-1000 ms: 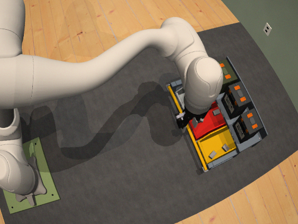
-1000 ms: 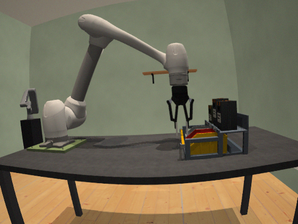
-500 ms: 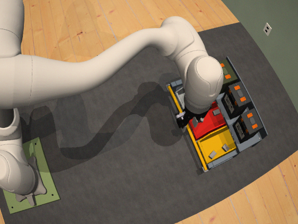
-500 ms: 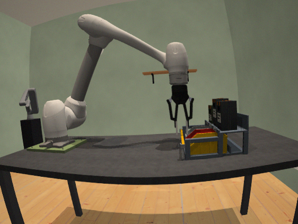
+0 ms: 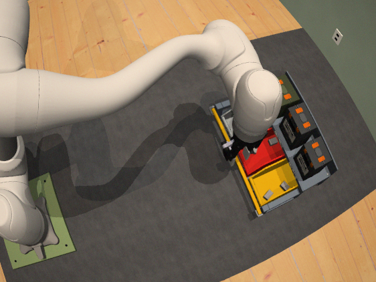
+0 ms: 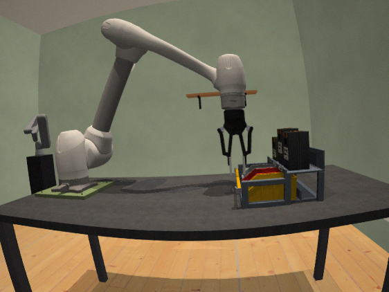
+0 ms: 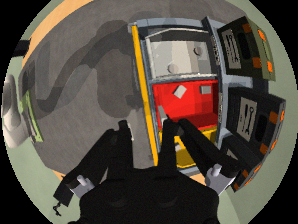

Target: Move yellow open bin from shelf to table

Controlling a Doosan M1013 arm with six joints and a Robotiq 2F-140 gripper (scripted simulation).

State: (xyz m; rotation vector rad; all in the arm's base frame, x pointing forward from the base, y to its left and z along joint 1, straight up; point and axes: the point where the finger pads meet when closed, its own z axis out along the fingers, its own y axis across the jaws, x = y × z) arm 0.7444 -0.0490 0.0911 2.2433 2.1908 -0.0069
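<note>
Right now my hand is 50 mm above the yellow bar. The rest, counted from my hand: yellow open bin (100 mm ahead, 110 mm to the right, 60 mm below); then grey bin (110 mm ahead, 110 mm to the left, 60 mm below); then red bin (100 mm ahead, 60 mm below).
</note>
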